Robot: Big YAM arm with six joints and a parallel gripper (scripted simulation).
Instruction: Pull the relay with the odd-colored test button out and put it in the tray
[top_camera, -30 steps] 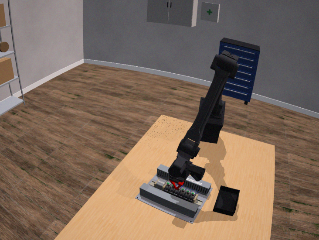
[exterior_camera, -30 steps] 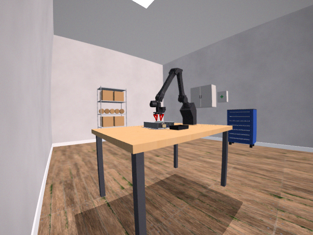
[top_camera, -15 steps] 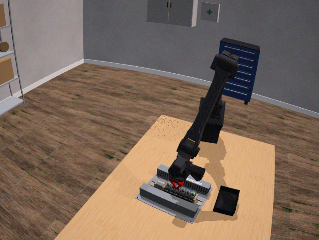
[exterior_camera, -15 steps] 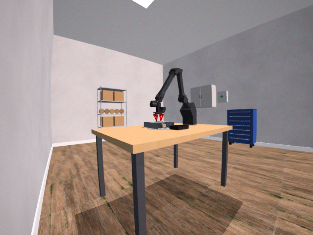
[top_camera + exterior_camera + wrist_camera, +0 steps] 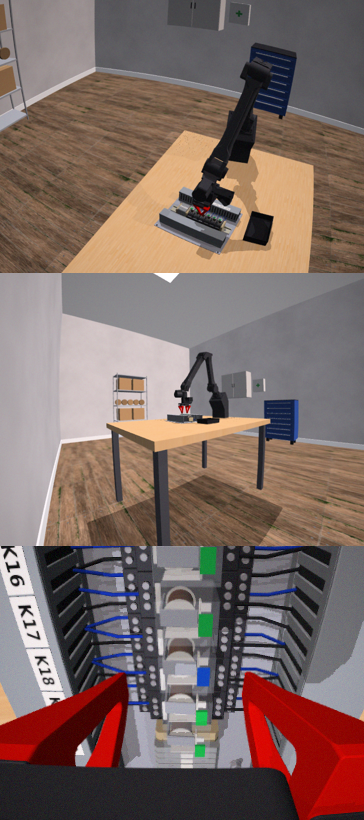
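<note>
My gripper is now 3 cm above the relay. Round my hand: black tray 1 cm ahead, 26 cm to the left, 7 cm below.
</note>
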